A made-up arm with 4 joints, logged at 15 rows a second.
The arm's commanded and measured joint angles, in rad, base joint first. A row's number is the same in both.
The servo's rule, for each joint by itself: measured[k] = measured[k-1] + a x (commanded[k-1-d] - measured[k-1]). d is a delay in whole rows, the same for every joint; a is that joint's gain. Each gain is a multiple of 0.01, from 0.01 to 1. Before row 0 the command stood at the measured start. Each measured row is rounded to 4 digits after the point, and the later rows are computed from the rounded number. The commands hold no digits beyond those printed.
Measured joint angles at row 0:
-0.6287 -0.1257 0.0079 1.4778
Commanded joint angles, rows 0 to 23:
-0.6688 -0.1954 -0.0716 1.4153
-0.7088 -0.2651 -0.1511 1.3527
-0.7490 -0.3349 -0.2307 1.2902
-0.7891 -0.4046 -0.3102 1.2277
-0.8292 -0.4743 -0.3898 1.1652
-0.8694 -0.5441 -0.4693 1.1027
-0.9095 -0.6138 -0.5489 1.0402
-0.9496 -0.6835 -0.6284 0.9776
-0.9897 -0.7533 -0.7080 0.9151
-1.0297 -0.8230 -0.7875 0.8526
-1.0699 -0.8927 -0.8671 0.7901
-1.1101 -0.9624 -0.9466 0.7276
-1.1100 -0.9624 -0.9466 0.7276
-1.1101 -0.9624 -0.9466 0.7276
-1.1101 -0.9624 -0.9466 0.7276
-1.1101 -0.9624 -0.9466 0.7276
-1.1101 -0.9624 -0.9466 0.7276
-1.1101 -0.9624 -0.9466 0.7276
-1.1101 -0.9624 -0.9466 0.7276
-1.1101 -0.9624 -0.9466 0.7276
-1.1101 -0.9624 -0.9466 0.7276
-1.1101 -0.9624 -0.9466 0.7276
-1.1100 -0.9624 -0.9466 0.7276
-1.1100 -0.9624 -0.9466 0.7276
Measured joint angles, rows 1 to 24:
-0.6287 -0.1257 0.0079 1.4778
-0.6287 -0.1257 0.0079 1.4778
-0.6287 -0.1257 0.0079 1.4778
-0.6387 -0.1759 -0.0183 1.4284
-0.6562 -0.2401 -0.0621 1.3686
-0.6794 -0.3084 -0.1177 1.3067
-0.7068 -0.3777 -0.1812 1.2443
-0.7374 -0.4473 -0.2500 1.1818
-0.7704 -0.5170 -0.3224 1.1193
-0.8052 -0.5867 -0.3971 1.0568
-0.8413 -0.6564 -0.4734 0.9942
-0.8784 -0.7262 -0.5508 0.9317
-0.9162 -0.7959 -0.6289 0.8692
-0.9546 -0.8656 -0.7075 0.8067
-0.9935 -0.9353 -0.7864 0.7442
-1.0226 -0.9548 -0.8393 0.7311
-1.0445 -0.9603 -0.8747 0.7283
-1.0609 -0.9618 -0.8984 0.7277
-1.0732 -0.9622 -0.9143 0.7276
-1.0824 -0.9623 -0.9250 0.7276
-1.0893 -0.9624 -0.9321 0.7276
-1.0945 -0.9624 -0.9369 0.7276
-1.0984 -0.9624 -0.9401 0.7276
-1.1013 -0.9624 -0.9422 0.7276
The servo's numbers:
d 3
a 0.25 0.72 0.33 0.79

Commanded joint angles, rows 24 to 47:
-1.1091 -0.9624 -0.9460 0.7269
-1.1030 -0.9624 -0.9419 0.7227
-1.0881 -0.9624 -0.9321 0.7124
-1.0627 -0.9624 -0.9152 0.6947
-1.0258 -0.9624 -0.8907 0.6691
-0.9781 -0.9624 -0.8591 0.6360
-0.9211 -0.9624 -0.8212 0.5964
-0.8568 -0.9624 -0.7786 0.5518
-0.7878 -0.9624 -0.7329 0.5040
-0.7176 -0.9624 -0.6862 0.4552
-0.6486 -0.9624 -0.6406 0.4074
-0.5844 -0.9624 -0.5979 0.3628
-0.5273 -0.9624 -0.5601 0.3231
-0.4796 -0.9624 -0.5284 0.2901
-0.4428 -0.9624 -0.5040 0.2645
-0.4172 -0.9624 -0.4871 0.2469
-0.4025 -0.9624 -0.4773 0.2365
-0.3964 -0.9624 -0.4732 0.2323
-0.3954 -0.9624 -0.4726 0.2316
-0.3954 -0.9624 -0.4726 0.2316
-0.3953 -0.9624 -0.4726 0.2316
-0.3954 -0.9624 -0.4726 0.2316
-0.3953 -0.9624 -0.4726 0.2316
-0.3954 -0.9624 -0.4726 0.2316
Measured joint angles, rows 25 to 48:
-1.1035 -0.9624 -0.9437 0.7276
-1.1051 -0.9624 -0.9447 0.7276
-1.1063 -0.9624 -0.9453 0.7276
-1.1070 -0.9624 -0.9455 0.7270
-1.1060 -0.9624 -0.9443 0.7236
-1.1015 -0.9624 -0.9403 0.7148
-1.0918 -0.9624 -0.9320 0.6989
-1.0753 -0.9624 -0.9184 0.6754
-1.0510 -0.9624 -0.8988 0.6443
-1.0185 -0.9624 -0.8732 0.6065
-0.9781 -0.9624 -0.8420 0.5633
-0.9305 -0.9624 -0.8060 0.5165
-0.8773 -0.9624 -0.7665 0.4681
-0.8201 -0.9624 -0.7250 0.4201
-0.7612 -0.9624 -0.6831 0.3748
-0.7027 -0.9624 -0.6425 0.3340
-0.6469 -0.9624 -0.6048 0.2993
-0.5959 -0.9624 -0.5715 0.2718
-0.5512 -0.9624 -0.5436 0.2521
-0.5140 -0.9624 -0.5217 0.2398
-0.4846 -0.9624 -0.5057 0.2339
-0.4623 -0.9624 -0.4948 0.2321
-0.4456 -0.9624 -0.4875 0.2317
-0.4330 -0.9624 -0.4826 0.2316

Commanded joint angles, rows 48 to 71:
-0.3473 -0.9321 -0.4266 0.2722
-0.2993 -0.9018 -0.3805 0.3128
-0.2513 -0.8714 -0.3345 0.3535
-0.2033 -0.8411 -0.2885 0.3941
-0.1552 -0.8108 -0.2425 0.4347
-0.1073 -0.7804 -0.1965 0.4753
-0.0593 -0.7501 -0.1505 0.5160
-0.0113 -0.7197 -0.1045 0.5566
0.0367 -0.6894 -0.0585 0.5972
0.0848 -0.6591 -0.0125 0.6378
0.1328 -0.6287 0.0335 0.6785
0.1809 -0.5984 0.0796 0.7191
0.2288 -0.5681 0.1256 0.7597
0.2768 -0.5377 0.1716 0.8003
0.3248 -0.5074 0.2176 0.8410
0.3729 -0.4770 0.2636 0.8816
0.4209 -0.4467 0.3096 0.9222
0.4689 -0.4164 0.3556 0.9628
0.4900 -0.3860 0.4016 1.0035
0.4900 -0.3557 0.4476 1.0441
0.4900 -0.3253 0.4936 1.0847
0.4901 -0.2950 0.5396 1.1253
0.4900 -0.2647 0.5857 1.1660
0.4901 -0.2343 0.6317 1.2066
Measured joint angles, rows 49 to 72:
-0.4236 -0.9624 -0.4793 0.2316
-0.4165 -0.9624 -0.4771 0.2316
-0.4112 -0.9624 -0.4756 0.2316
-0.3952 -0.9406 -0.4594 0.2637
-0.3712 -0.9127 -0.4334 0.3025
-0.3412 -0.8830 -0.4008 0.3428
-0.3067 -0.8528 -0.3637 0.3833
-0.2688 -0.8226 -0.3237 0.4239
-0.2284 -0.7922 -0.2817 0.4645
-0.1861 -0.7619 -0.2384 0.5052
-0.1424 -0.7315 -0.1942 0.5458
-0.0976 -0.7012 -0.1494 0.5864
-0.0520 -0.6709 -0.1042 0.6270
-0.0058 -0.6405 -0.0588 0.6677
0.0409 -0.6102 -0.0131 0.7083
0.0879 -0.5799 0.0327 0.7489
0.1351 -0.5495 0.0785 0.7895
0.1825 -0.5192 0.1244 0.8302
0.2301 -0.4888 0.1703 0.8708
0.2778 -0.4585 0.2163 0.9114
0.3256 -0.4282 0.2623 0.9520
0.3667 -0.3978 0.3083 0.9927
0.3975 -0.3675 0.3543 1.0333
0.4206 -0.3371 0.4003 1.0739

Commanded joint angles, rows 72 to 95:
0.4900 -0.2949 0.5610 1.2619
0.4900 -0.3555 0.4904 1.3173
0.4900 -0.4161 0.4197 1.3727
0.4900 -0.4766 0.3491 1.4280
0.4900 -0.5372 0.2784 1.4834
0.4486 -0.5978 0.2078 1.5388
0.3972 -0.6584 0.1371 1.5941
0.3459 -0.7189 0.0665 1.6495
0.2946 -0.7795 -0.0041 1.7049
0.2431 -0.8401 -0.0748 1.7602
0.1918 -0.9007 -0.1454 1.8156
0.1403 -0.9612 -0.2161 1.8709
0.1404 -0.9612 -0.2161 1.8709
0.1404 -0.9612 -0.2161 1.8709
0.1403 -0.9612 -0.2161 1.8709
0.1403 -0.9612 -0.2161 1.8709
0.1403 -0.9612 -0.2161 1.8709
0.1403 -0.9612 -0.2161 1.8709
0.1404 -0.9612 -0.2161 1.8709
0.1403 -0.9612 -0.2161 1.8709
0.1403 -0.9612 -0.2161 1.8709
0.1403 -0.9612 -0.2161 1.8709
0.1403 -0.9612 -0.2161 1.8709
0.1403 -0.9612 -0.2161 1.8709
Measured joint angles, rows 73 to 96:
0.4380 -0.3068 0.4463 1.1145
0.4510 -0.2765 0.4923 1.1552
0.4608 -0.2461 0.5383 1.1958
0.4681 -0.2812 0.5458 1.2480
0.4736 -0.3347 0.5275 1.3027
0.4777 -0.3933 0.4919 1.3580
0.4808 -0.4533 0.4448 1.4133
0.4831 -0.5137 0.3899 1.4687
0.4745 -0.5743 0.3298 1.5241
0.4552 -0.6349 0.2662 1.5794
0.4279 -0.6954 0.2003 1.6348
0.3946 -0.7560 0.1328 1.6902
0.3567 -0.8166 0.0643 1.7455
0.3155 -0.8772 -0.0049 1.8009
0.2717 -0.9377 -0.0746 1.8562
0.2389 -0.9546 -0.1213 1.8678
0.2143 -0.9594 -0.1526 1.8702
0.1958 -0.9607 -0.1736 1.8708
0.1819 -0.9611 -0.1876 1.8709
0.1715 -0.9612 -0.1970 1.8709
0.1637 -0.9612 -0.2033 1.8709
0.1579 -0.9612 -0.2075 1.8709
0.1535 -0.9612 -0.2103 1.8709
0.1502 -0.9612 -0.2122 1.8709

